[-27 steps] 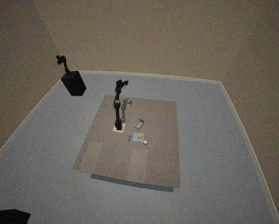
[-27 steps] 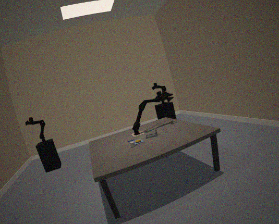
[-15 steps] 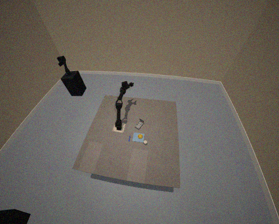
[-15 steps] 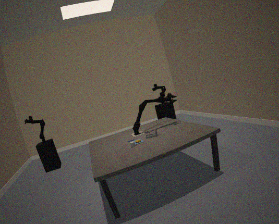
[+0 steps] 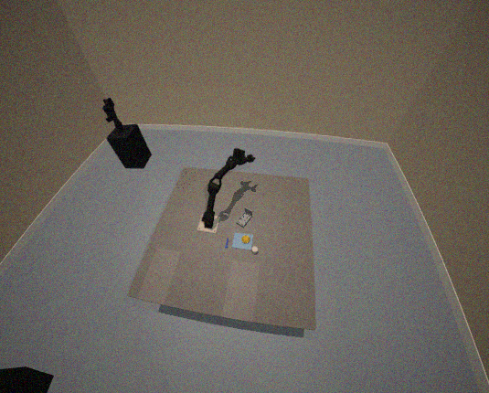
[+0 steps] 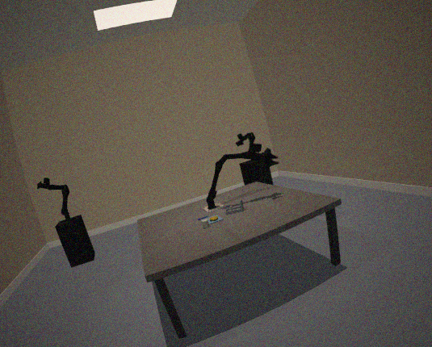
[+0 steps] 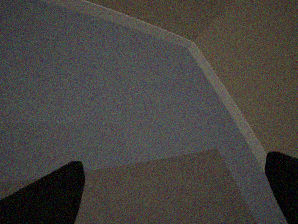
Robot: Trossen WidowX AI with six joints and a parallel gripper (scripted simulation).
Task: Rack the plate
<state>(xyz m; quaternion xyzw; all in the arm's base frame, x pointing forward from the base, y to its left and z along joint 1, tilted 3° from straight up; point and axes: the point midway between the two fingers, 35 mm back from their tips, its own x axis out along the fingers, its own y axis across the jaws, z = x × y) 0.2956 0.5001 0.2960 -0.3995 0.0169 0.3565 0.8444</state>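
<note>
Right now the yellow plate is 2 cm behind my gripper tip, 64 cm to the right of it and 26 cm below it. Round my gripper tip: white round disc (5 cm ahead, 73 cm to the right, 25 cm below); then wire dish rack (4 cm behind, 45 cm to the right, 25 cm below); then light blue mat (4 cm behind, 65 cm to the right, 27 cm below).
</note>
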